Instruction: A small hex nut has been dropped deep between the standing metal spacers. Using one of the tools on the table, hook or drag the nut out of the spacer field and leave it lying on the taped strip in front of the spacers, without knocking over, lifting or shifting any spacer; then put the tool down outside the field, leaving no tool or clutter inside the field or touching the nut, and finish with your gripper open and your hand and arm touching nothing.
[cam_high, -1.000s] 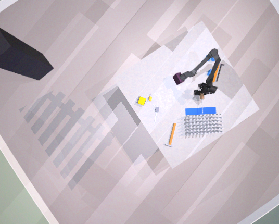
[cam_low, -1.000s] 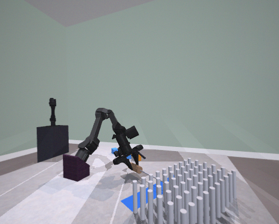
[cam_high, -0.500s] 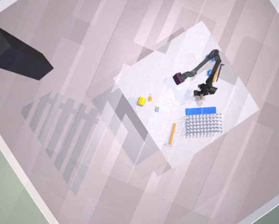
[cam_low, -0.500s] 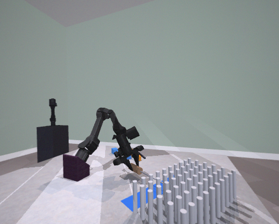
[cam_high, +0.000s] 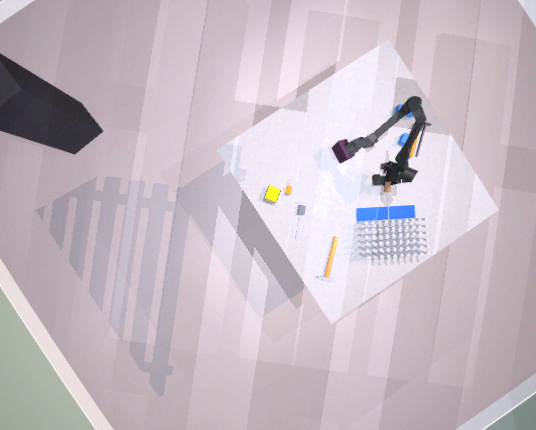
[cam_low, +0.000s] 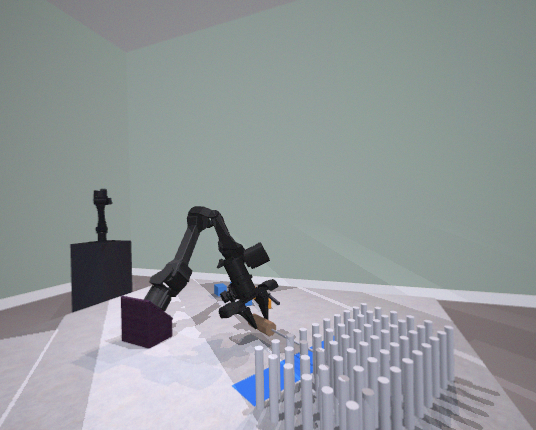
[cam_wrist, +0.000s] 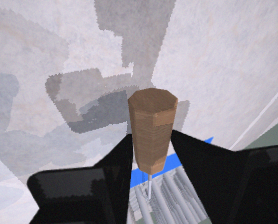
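The blue taped strip is 140 mm ahead of my gripper tip, 100 mm to the right of it and 40 mm below it. Round my gripper tip: orange bar (110 mm behind, 320 mm to the left, 20 mm below); then yellow block (390 mm behind, 580 mm to the right, 10 mm below).
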